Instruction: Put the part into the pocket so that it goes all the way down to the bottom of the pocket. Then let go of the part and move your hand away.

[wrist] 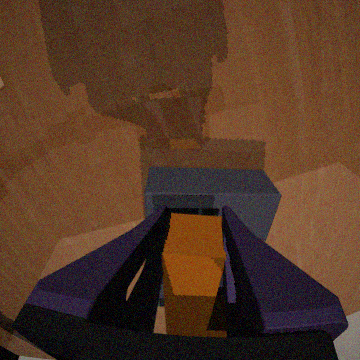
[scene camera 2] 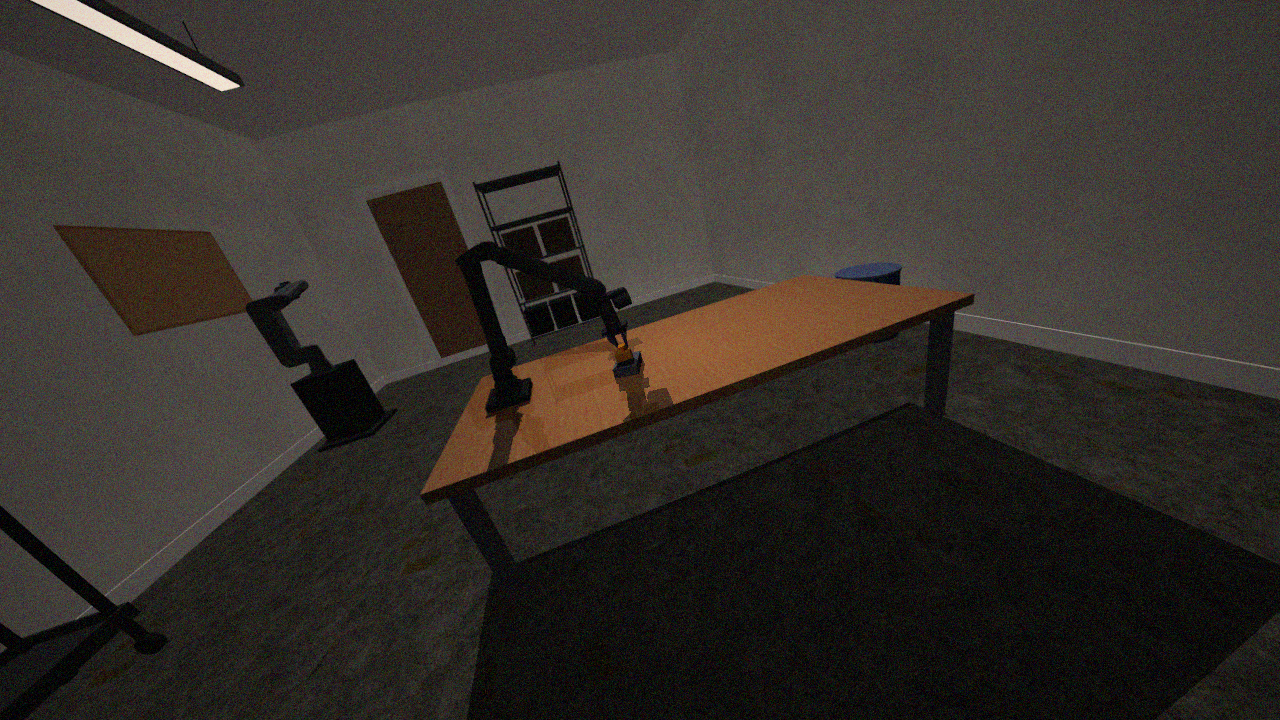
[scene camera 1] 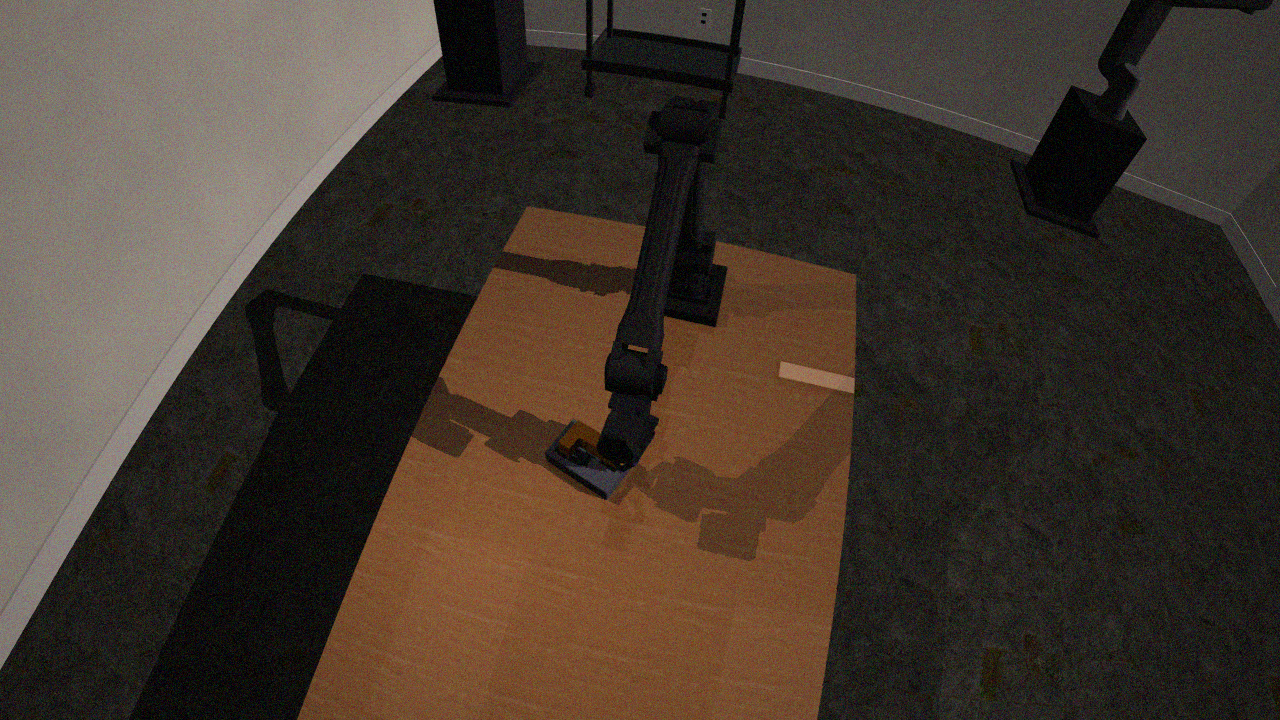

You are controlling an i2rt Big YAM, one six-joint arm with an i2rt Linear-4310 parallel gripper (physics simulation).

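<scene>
There is a grey-blue pocket block (scene camera 1: 595, 474) in the scene, and the wrist view shows me the grey-blue pocket block (wrist: 250, 194) too. An orange L-shaped block (wrist: 192, 256) is being carried by my gripper (wrist: 194, 214), clear of everything else.
</scene>
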